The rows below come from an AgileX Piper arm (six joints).
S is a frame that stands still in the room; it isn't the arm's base.
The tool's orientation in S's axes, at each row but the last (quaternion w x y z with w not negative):
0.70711 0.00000 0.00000 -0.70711
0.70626 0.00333 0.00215 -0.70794
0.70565 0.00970 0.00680 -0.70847
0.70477 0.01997 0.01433 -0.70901
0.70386 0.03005 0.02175 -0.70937
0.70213 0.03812 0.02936 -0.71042
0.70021 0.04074 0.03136 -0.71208
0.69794 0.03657 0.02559 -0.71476
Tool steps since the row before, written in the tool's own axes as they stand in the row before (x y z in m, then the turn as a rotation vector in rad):
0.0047 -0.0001 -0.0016 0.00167 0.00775 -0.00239
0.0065 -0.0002 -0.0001 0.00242 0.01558 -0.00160
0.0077 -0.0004 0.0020 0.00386 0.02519 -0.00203
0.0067 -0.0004 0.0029 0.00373 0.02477 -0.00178
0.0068 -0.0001 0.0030 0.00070 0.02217 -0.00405
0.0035 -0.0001 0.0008 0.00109 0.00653 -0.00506
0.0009 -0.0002 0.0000 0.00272 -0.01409 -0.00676
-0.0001 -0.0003 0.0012 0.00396 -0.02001 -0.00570
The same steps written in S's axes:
-0.0001 -0.0047 -0.0016 0.00775 -0.00167 -0.00239
-0.0002 -0.0065 -0.0002 0.01558 -0.00244 -0.00159
-0.0004 -0.0077 0.0018 0.02518 -0.00391 -0.00202
-0.0005 -0.0068 0.0026 0.02476 -0.00379 -0.00176
-0.0002 -0.0070 0.0025 0.02221 -0.00058 -0.00384
-0.0001 -0.0036 0.0005 0.00658 -0.00068 -0.00506
-0.0002 -0.0009 -0.0001 -0.01404 -0.00177 -0.00718
-0.0003 0.0000 0.0012 -0.02000 -0.00295 -0.00632

